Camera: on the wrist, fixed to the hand. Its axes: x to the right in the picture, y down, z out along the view.
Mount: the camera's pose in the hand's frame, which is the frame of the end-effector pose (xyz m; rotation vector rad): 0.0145 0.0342 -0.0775 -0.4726 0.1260 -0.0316
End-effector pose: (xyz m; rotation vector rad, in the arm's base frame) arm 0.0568 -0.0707 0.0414 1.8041 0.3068 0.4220
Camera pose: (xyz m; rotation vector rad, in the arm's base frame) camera 0.0357 -0.0065 0.0945 1.3129 0.2939 0.5375
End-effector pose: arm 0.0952 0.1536 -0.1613 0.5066 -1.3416 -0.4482
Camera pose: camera 0.1746 0.1798 -0.1415 0.1600 -1.0615 -0.7239
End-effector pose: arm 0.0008 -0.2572 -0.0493 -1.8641 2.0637 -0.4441
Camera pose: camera -0.0651 -0.2672 0.0050 2.0586 -2.2562 0.0767
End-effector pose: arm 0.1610 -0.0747 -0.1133 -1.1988 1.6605 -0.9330
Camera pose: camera 0.0754 -0.0733 -0.1206 -1.5026 2.0409 -0.6612
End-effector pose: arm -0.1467 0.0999 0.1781 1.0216 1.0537 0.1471
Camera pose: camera -0.1871 0.1753 0.1864 0.5731 1.0814 0.4184
